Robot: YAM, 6 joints.
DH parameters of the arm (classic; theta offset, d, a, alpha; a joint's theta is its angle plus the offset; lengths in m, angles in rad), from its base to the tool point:
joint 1: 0 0.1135 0.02 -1.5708
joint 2: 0 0 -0.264 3.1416
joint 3: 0.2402 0 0.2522 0
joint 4: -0.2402 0 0.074 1.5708
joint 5: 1.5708 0 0 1.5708
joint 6: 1.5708 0.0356 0 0
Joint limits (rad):
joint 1: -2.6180..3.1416
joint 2: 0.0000..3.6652
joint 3: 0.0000..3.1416
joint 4: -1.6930..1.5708
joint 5: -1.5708..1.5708
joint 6: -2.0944..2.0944
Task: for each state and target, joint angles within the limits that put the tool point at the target. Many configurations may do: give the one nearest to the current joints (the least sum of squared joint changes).
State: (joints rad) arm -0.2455 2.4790 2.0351 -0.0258 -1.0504 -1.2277
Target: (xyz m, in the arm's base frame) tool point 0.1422 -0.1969 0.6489
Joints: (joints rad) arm -1.0735 1.6202 2.3546 0.0264 -1.0591 -1.2277
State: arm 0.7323 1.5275 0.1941 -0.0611 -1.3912 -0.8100
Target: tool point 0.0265 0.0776 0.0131
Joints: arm 0.8307 2.0859 0.1089 0.0187 -1.1689 -0.8100
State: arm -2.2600 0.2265 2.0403 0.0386 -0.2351 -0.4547
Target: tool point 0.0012 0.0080 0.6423
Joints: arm -2.1858 0.8589 1.8440 0.0074 0.1023 -0.4547
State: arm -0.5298 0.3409 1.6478 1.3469 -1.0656 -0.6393
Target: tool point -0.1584 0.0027 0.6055
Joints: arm 0.1612 0.7301 1.7430 1.2074 -0.9092 -0.6393
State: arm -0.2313 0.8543 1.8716 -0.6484 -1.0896 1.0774
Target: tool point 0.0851 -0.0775 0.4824
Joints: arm -0.9920 0.8729 1.4715 -0.8215 -0.9447 1.0774
